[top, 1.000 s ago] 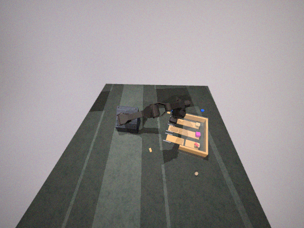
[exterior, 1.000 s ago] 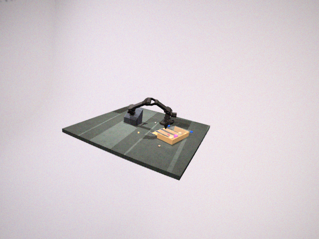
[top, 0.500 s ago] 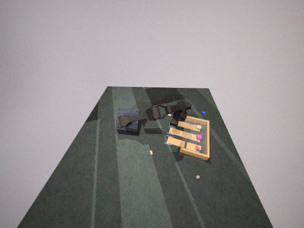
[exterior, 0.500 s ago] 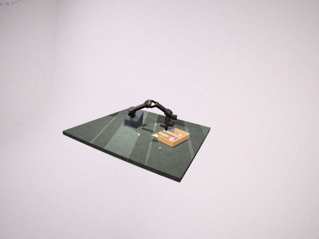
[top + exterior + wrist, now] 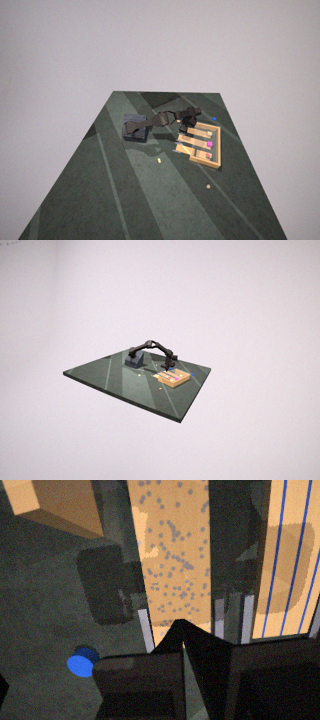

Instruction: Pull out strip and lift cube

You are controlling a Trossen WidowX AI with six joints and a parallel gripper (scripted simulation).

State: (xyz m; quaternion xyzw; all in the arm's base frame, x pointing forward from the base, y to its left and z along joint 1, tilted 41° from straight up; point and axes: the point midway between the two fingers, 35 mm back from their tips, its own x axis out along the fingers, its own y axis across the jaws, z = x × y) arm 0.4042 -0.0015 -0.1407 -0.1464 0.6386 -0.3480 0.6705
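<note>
The speckled strip lies 9 cm ahead of my gripper tip and 3 cm to the right of it. Also, from my gripper tip: red piece: 13 cm ahead, 26 cm to the right, 6 cm above; tan block: 20 cm behind, 29 cm to the right.
</note>
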